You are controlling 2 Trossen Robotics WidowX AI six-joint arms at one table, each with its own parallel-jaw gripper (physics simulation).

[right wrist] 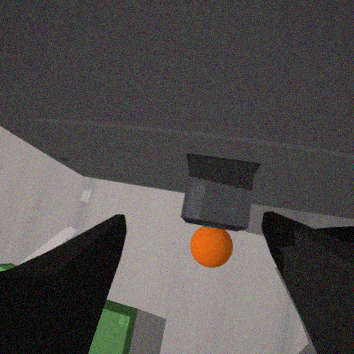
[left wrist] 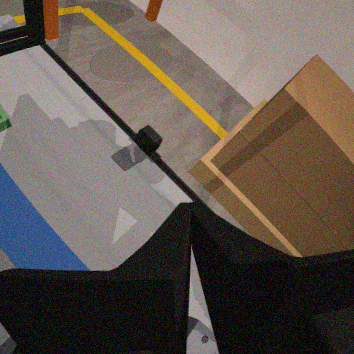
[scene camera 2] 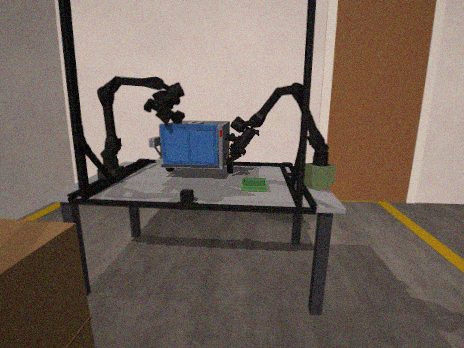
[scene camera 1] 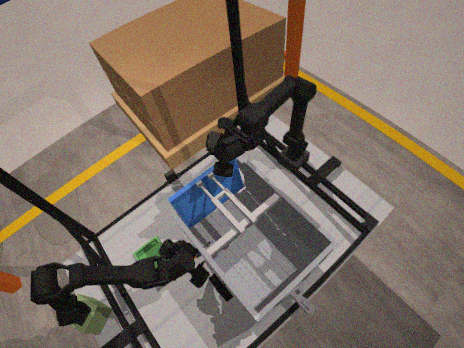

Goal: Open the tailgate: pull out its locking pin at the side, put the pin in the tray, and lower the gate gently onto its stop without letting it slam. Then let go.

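Frame: origin at the left arm's base, x ahead, y left, z up, level; millimetres.
Seen in the pictures: left gripper, fingertip midpoint: [left wrist: 187,210] [scene camera 2: 166,124]; right gripper, fingertip midpoint: [scene camera 2: 227,162]; left arm's base, link origin: [scene camera 2: 110,167] [scene camera 1: 294,153]; right arm's base, link origin: [scene camera 2: 320,164] [scene camera 1: 80,313].
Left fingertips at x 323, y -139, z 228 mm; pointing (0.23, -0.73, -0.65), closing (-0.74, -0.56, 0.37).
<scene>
Pixels of each thing's top centre, then the offset from my left fingertips to it. "pt": a spot on its surface instead.
- locking pin's orange ball head, top centre: [right wrist: 211,245] 283 mm ahead, 165 mm left, 165 mm down
- dark bracket, surface spot: [right wrist: 216,202] pt 269 mm ahead, 166 mm left, 160 mm down
- green tray, top centre: [right wrist: 37,349] [scene camera 1: 154,259] [scene camera 2: 254,181] 396 mm ahead, 25 mm left, 268 mm down
- black block, surface spot: [left wrist: 149,139] [scene camera 2: 185,190] pt 102 mm ahead, 204 mm right, 240 mm down
The blue tailgate [scene camera 1: 187,207] [scene camera 2: 190,146] stands upright at the end of the grey truck bed; part of it shows in the left wrist view [left wrist: 30,232]. The locking pin's orange ball head [right wrist: 211,246] sits below a dark bracket [right wrist: 216,202] on the bed's side, between my right fingers but apart from both. My right gripper [right wrist: 194,221] is open and empty, beside the bed. My left gripper [left wrist: 187,210] is shut and empty, above the tailgate's top edge. The green tray [scene camera 2: 254,189] [right wrist: 132,321] lies on the table beside the truck; no pin is visible in it.
Light struts [scene camera 1: 232,212] cross the open bed near the tailgate. A black block [scene camera 2: 186,195] [left wrist: 149,139] sits on the table's edge rail. A green block [scene camera 1: 92,317] [scene camera 2: 320,176] is by the right arm's base. A large cardboard box [scene camera 1: 200,95] [left wrist: 280,185] stands beyond the table.
</scene>
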